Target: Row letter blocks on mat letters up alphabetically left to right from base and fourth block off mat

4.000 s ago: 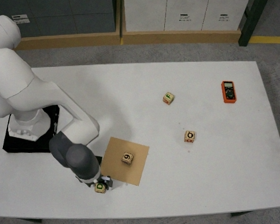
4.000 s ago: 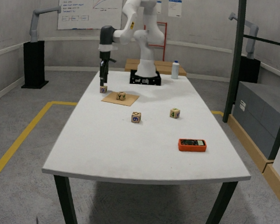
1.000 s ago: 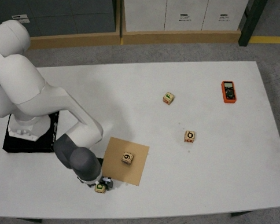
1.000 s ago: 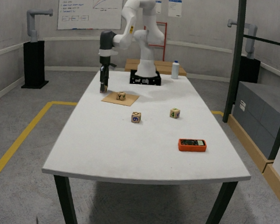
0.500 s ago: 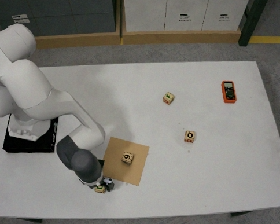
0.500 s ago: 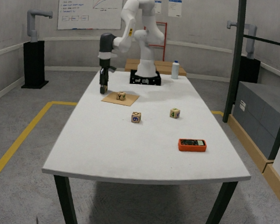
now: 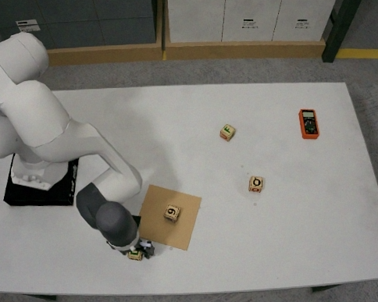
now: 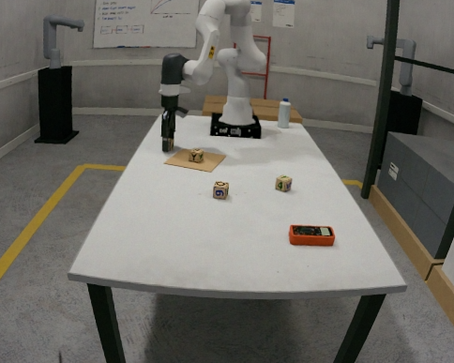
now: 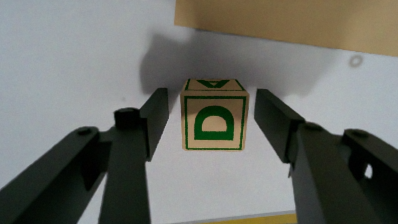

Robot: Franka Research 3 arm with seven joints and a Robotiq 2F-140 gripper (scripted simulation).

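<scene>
Right now my hand is 1 cm above the block. Also, from my hand: tan mat 13 cm to the left, 10 cm ahead, 3 cm below; orange multimeter 68 cm ahead, 50 cm to the left, 2 cm below; white bottle 58 cm to the left, 52 cm behind, 5 cm above.
</scene>
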